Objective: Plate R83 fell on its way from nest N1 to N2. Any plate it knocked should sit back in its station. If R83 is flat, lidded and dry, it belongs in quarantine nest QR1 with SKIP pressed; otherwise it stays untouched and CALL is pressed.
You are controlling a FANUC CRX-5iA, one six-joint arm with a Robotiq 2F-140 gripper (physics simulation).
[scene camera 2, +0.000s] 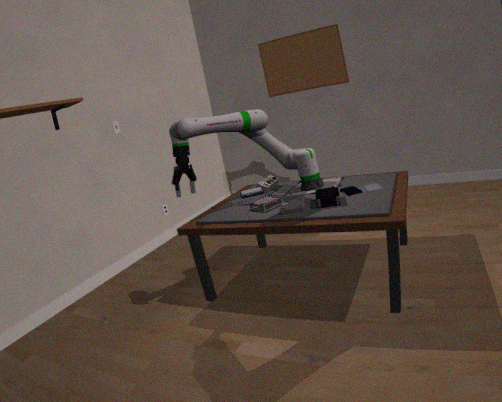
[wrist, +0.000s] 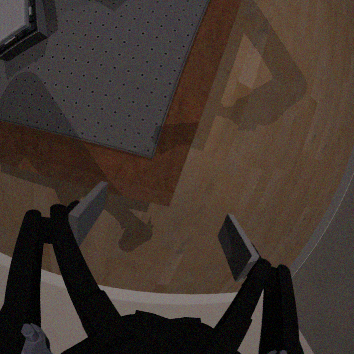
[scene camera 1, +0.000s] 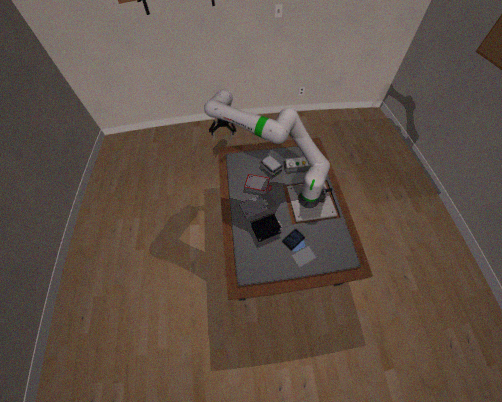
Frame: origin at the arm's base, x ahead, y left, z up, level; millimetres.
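Seen in the pictures: gripper, fingertip midpoint: (scene camera 2: 186, 195) (wrist: 165, 211) (scene camera 1: 222, 138); arm's base, link origin: (scene camera 2: 312, 187) (scene camera 1: 308, 199).
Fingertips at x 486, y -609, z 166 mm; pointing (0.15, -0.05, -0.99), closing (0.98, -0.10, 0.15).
Note:
Offsets run from my fingertips to a thing's top centre. "spot": to the spot under its first point.
My gripper (scene camera 1: 218, 127) is open and empty, hanging in the air beyond the table's far left corner, over the floor; it also shows in scene camera 2 (scene camera 2: 183, 183) and the wrist view (wrist: 165, 228). On the grey table mat lie several plates: a red-rimmed plate @(164 mm back, 393 mm left, 120 mm down) (scene camera 1: 256, 183), a dark plate in a nest @(125 mm back, 748 mm left, 103 mm down) (scene camera 1: 265, 229), a blue-edged plate @(274 mm back, 864 mm left, 151 mm down) (scene camera 1: 294, 239) and a pale flat piece @(297 mm back, 990 mm left, 158 mm down) (scene camera 1: 304, 257). I cannot tell which one is R83. A white button box @(spot: 492 mm back, 331 mm left, 100 mm down) (scene camera 1: 295, 164) stands at the back.
The arm's base (scene camera 1: 309, 201) stands on a wooden-framed pad at the table's right. A small white box @(315 mm back, 265 mm left, 96 mm down) (scene camera 1: 271, 165) sits beside the button box. The wrist view shows the table's corner @(spot: 6 mm ahead, 20 mm left, 178 mm down) (wrist: 158, 151) and a plate edge @(spot: 267 mm back, 219 mm left, 97 mm down) (wrist: 17, 28).

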